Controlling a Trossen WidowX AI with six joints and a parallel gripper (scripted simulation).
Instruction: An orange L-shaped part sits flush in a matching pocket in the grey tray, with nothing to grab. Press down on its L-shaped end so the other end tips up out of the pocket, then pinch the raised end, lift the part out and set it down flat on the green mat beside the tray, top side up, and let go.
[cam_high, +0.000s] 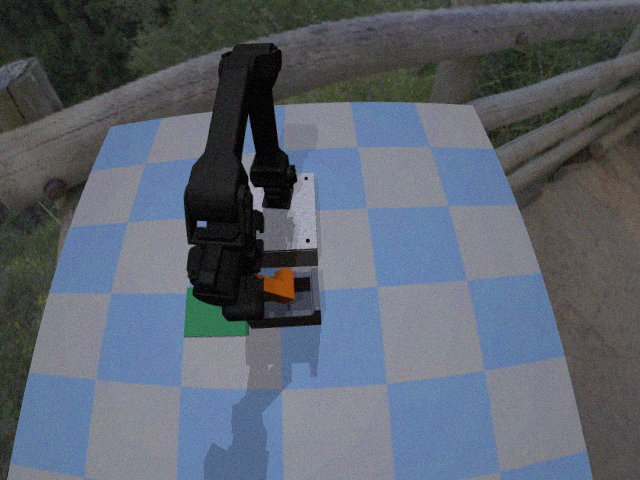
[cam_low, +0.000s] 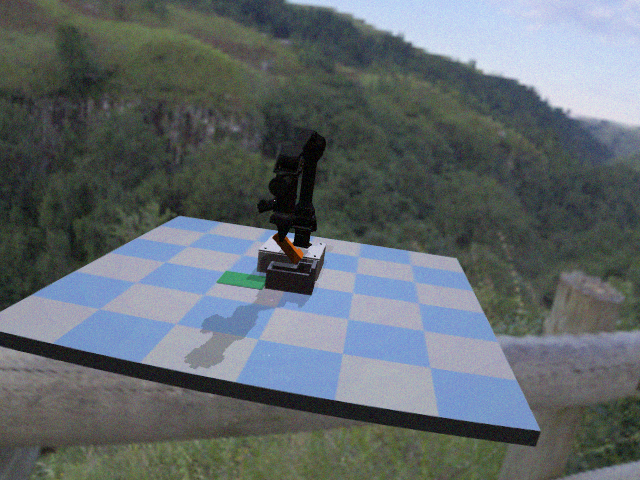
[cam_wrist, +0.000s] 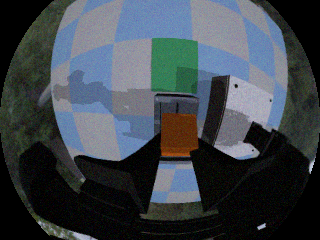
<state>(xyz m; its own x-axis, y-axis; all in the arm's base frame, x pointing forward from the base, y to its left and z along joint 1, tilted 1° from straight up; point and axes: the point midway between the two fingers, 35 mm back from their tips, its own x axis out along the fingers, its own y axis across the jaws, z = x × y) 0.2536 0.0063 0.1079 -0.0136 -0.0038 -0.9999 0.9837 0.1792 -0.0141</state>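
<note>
The green mat lies 170 mm below my gripper tip, 110 mm to the right of it and 10 mm ahead of it. From my gripper tip the other things lie so: orange L-shaped part (30 mm to the left, 30 mm below, 20 mm behind).
</note>
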